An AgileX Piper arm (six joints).
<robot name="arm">
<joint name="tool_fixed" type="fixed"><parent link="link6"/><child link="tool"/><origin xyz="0 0 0" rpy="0 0 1.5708"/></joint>
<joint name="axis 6" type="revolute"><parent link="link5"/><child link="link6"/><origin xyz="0 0.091 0" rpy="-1.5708 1.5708 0"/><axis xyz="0 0 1"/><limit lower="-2.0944" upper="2.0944"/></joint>
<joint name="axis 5" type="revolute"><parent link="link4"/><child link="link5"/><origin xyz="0 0 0" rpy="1.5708 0 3.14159"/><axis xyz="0 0 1"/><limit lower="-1.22" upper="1.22"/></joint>
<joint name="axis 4" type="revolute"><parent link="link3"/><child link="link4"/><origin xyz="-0.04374 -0.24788 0" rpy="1.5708 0 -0.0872"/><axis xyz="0 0 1"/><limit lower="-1.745" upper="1.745"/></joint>
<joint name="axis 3" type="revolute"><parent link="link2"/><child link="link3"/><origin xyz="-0.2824 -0.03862 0" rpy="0 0 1.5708"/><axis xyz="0 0 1"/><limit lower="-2.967" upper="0"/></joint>
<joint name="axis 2" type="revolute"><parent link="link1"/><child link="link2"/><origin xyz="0 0 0" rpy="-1.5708 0 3.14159"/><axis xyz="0 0 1"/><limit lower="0" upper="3.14"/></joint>
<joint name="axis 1" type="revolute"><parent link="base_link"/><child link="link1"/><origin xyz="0 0 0.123" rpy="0 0 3.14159"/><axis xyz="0 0 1"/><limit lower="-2.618" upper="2.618"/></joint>
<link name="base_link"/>
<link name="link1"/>
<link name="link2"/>
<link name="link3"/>
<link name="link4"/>
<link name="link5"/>
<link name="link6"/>
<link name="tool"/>
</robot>
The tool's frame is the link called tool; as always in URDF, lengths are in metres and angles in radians.
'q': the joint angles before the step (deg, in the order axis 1, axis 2, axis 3, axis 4, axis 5, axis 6). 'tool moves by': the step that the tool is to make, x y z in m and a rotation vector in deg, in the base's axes. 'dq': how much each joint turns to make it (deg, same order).
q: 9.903, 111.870, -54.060, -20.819, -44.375, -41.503
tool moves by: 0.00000, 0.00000, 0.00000, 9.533, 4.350, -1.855
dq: 0.000, 0.000, 0.000, -0.001, 0.001, 10.642
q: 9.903, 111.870, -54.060, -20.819, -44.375, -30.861
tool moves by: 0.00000, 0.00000, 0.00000, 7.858, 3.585, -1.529
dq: 0.000, 0.000, 0.000, -0.001, 0.000, 8.772
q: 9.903, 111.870, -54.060, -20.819, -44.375, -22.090
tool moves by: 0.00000, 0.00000, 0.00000, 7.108, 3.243, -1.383
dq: 0.000, 0.000, 0.000, -0.001, 0.000, 7.935
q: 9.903, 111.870, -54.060, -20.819, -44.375, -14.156
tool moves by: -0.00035, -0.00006, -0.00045, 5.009, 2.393, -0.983
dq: 0.000, 0.000, 0.100, 0.000, 0.001, 5.612
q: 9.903, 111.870, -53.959, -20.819, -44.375, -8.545
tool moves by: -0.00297, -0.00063, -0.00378, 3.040, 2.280, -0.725
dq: 0.000, 0.000, 0.859, 0.108, -0.002, 3.492
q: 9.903, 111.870, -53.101, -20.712, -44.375, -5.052
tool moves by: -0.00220, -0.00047, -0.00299, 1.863, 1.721, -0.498
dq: 0.000, 0.001, 0.607, 0.000, 0.210, 2.310
